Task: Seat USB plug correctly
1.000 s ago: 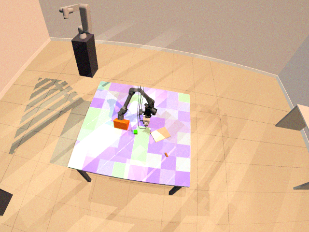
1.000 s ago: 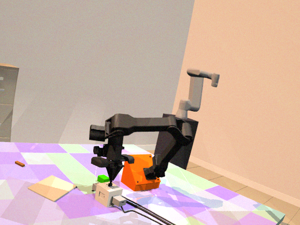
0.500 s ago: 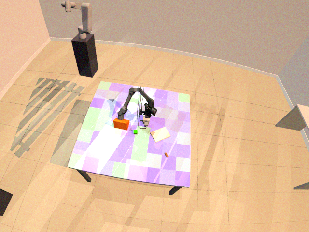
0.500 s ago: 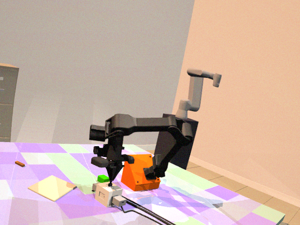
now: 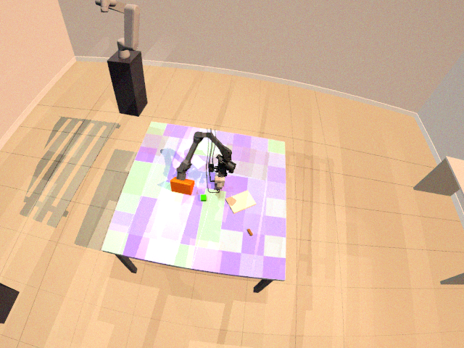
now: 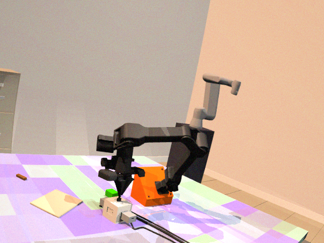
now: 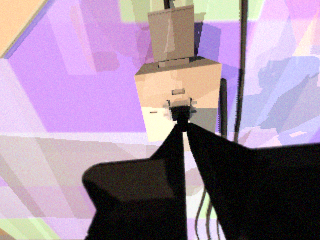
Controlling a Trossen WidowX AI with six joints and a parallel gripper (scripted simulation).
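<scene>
Right now my gripper tip is 20 mm above the dark USB plug. From my gripper tip the other things lie so: small green block: 190 mm to the right, 90 mm below, 80 mm behind; flat tan board: 200 mm ahead, 140 mm to the right, 100 mm below; socket: 40 mm below.
</scene>
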